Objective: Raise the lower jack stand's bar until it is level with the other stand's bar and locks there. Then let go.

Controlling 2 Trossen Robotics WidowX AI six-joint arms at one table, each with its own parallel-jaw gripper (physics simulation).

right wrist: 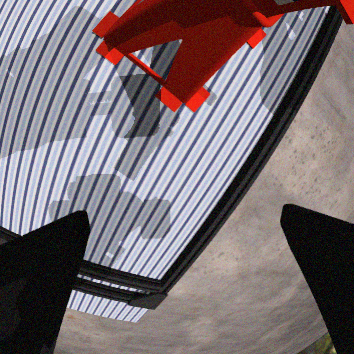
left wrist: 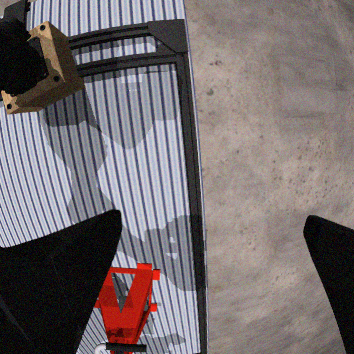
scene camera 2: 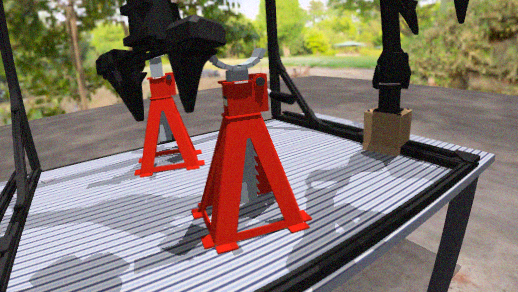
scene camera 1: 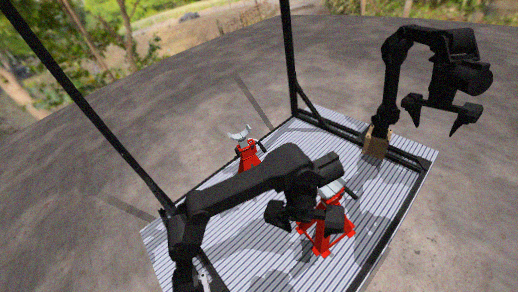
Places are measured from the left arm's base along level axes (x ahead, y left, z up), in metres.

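Pixels of known places: left gripper, between the fingertips: (left wrist: 218, 224) (scene camera 2: 437, 29) (scene camera 1: 432, 131); right gripper, between the fingertips: (right wrist: 187, 219) (scene camera 2: 162, 117) (scene camera 1: 307, 234); left arm's base, origin of its link: (left wrist: 23, 66) (scene camera 2: 388, 110) (scene camera 1: 379, 133).
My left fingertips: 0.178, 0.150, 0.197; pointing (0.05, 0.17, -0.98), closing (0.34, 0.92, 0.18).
Ahead of a thing's pixels: the offset from my left fingertips to its top centre, as dx, dy, dz. "pt": to the spot under its first point.
The near red jack stand (scene camera 1: 322, 242) (scene camera 2: 230, 150) (left wrist: 122, 320) (right wrist: 200, 55) stands upright; its grey bar {pt +0.302, -0.202, -0.065} (scene camera 2: 236, 75) with a curved saddle {pt +0.293, -0.207, -0.052} (scene camera 1: 331, 189) shows a short length above the collar. The far red stand (scene camera 1: 248, 162) (scene camera 2: 161, 89) stands upright with more of its grey bar {+0.246, -0.569, +0.004} (scene camera 1: 243, 135) (scene camera 2: 156, 68) out; its saddle is mostly hidden in scene camera 2. My right gripper (scene camera 1: 308, 231) (scene camera 2: 164, 115) (right wrist: 187, 219) is open and empty, raised beside the near stand, fingers down. My left gripper (scene camera 1: 435, 130) (scene camera 2: 438, 27) (left wrist: 218, 224) is open and empty, high and away from both stands.
The near stand's black-gripped lever {+0.263, -0.190, -0.067} (scene camera 1: 351, 193) (scene camera 2: 281, 96) (left wrist: 126, 347) points away from its collar. A wooden block (scene camera 1: 375, 144) (scene camera 2: 387, 131) (left wrist: 65, 75) sits under the left arm. Black frame rails border the striped table (scene camera 1: 400, 145) (scene camera 2: 440, 150), and upright posts rise behind.
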